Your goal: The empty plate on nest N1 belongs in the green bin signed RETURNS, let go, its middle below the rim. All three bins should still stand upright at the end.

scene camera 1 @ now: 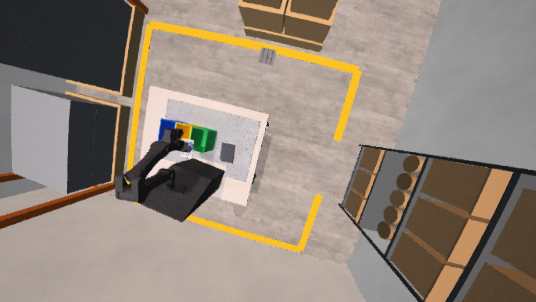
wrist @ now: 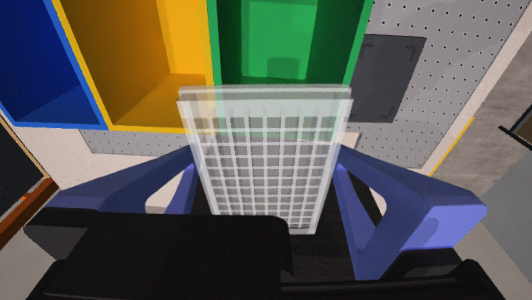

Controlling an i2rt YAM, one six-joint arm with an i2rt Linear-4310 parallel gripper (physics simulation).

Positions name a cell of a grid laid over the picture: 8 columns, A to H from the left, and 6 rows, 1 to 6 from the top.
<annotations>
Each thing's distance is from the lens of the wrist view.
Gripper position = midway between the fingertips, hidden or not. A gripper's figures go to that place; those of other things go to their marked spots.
my gripper (wrist: D4): 13 cm
clear gridded plate (wrist: D3): 12 cm
</annotations>
